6 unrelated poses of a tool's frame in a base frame.
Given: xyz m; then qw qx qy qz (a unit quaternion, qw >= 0).
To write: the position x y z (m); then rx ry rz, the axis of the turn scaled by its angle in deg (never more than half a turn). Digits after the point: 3 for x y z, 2 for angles.
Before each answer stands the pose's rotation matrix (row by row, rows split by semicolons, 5 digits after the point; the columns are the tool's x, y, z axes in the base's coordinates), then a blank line. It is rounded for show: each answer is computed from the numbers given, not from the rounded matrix.
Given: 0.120, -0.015, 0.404, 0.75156, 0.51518, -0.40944, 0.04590
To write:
0.66050 -0.49086 -0.56814; -0.35288 0.46497 -0.81196; 0.66273 0.73679 0.13390

0.120, -0.015, 0.404, 64.47, -51.24, 5.74
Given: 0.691, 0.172, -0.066, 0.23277, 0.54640, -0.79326, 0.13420
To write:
-0.29453 -0.92934 -0.22264; -0.80439 0.36688 -0.46728; 0.51594 0.04146 -0.85562

0.691, 0.172, -0.066, 86.00, -124.86, 21.12
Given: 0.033, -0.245, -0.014, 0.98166, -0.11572, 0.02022, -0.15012
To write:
0.95411 0.29006 0.07444; -0.29942 0.92815 0.22113; -0.00495 -0.23327 0.97240

0.033, -0.245, -0.014, -13.34, 2.33, -17.31
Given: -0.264, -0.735, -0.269, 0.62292, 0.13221, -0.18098, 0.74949
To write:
-0.18898 -0.98160 -0.02729; 0.88589 -0.15843 -0.43600; 0.42365 -0.10657 0.89953

-0.264, -0.735, -0.269, 17.40, -23.82, 98.63
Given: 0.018, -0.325, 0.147, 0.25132, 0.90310, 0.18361, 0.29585
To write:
0.75752 0.18293 0.62666; 0.48035 -0.80625 -0.34530; 0.44208 0.56258 -0.69862

0.018, -0.325, 0.147, 140.79, 28.62, 46.12
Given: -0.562, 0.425, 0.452, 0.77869, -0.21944, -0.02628, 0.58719
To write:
0.30903 -0.90295 -0.29864; 0.92602 0.21410 0.31089; -0.21678 -0.37262 0.90231

-0.562, 0.425, 0.452, -27.18, -3.26, 72.74
